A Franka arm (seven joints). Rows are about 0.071 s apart.
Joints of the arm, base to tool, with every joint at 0 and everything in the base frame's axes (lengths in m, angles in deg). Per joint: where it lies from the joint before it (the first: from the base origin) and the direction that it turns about. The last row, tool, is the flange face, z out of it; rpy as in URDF.
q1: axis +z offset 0 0 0.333
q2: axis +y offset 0 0 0
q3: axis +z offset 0 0 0.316
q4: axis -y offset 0.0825 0 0
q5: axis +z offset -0.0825 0 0.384
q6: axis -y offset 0 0 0
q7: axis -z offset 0.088 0 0
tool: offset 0 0 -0.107 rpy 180 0 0
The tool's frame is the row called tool.
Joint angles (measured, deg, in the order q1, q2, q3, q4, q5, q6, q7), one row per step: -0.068 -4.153 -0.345 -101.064 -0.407 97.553 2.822; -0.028 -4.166 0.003 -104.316 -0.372 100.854 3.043; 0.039 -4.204 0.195 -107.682 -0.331 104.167 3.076; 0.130 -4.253 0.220 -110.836 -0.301 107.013 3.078; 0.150 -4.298 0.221 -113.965 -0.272 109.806 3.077; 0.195 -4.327 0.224 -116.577 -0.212 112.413 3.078; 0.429 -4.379 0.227 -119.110 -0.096 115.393 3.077; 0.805 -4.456 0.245 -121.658 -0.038 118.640 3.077
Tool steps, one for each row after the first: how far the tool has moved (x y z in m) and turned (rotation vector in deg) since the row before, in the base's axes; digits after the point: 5 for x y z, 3 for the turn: 0.00145 0.00385 -0.02205 0.015 -0.063 0.183; -0.00012 0.00259 -0.02279 0.031 0.015 0.237; -0.00184 0.00116 -0.02161 0.030 0.259 0.121; -0.00300 0.00024 -0.02143 0.030 0.291 0.026; -0.00284 0.00052 -0.01743 0.060 -0.024 0.036; -0.00274 0.00231 -0.01585 0.114 -0.498 0.199; -0.00311 0.00366 -0.01515 0.064 -0.775 0.372
